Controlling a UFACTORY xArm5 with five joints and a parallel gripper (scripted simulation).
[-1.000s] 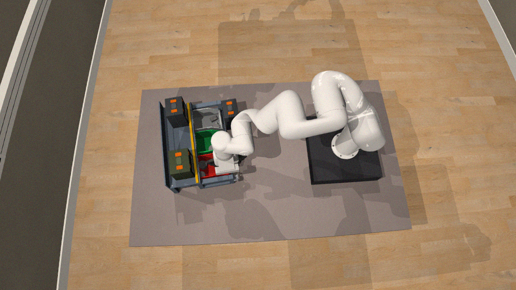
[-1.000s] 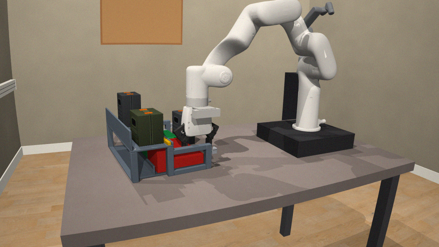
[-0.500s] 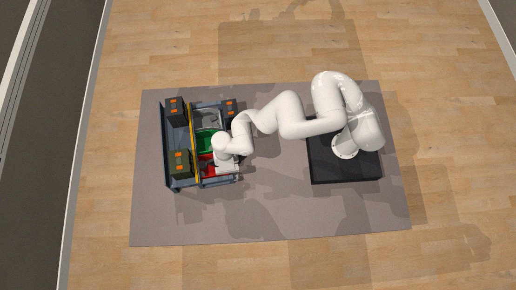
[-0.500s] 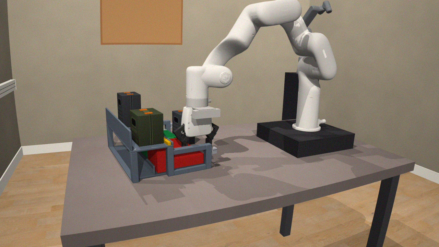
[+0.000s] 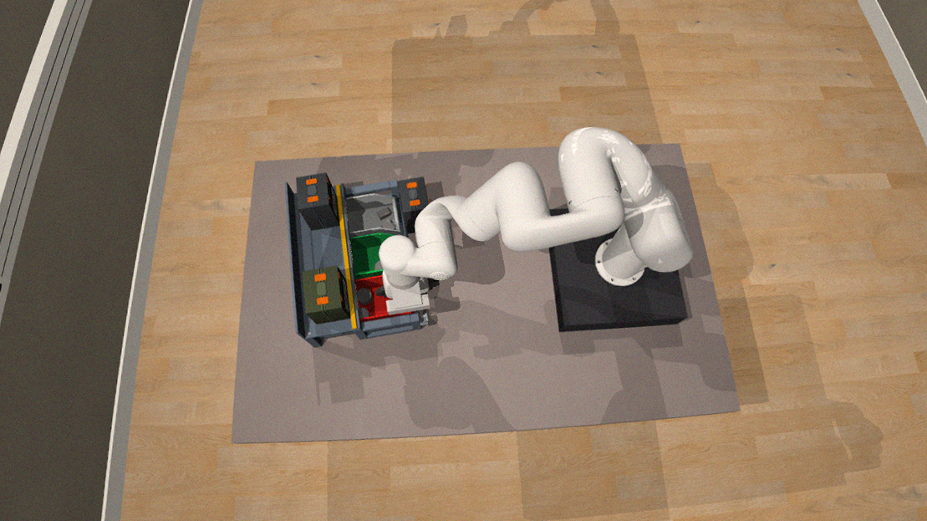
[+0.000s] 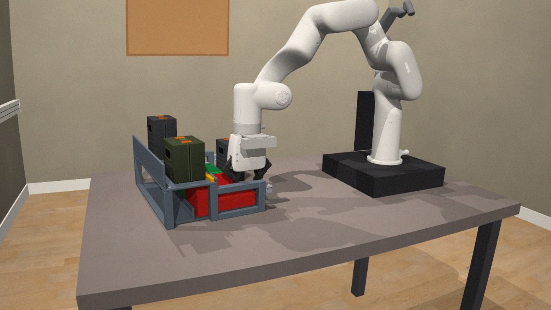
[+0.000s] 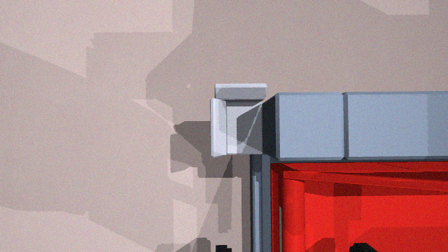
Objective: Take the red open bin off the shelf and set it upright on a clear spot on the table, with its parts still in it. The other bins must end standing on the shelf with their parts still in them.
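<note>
My gripper is now 80 mm short of the red open bin and 10 mm to the right of it. Round my hand: green bin 100 mm ahead, 100 mm to the right; then grey shelf 120 mm ahead, 100 mm to the right, 20 mm above; then grey disc 120 mm ahead, 40 mm to the left, 30 mm below.
</note>
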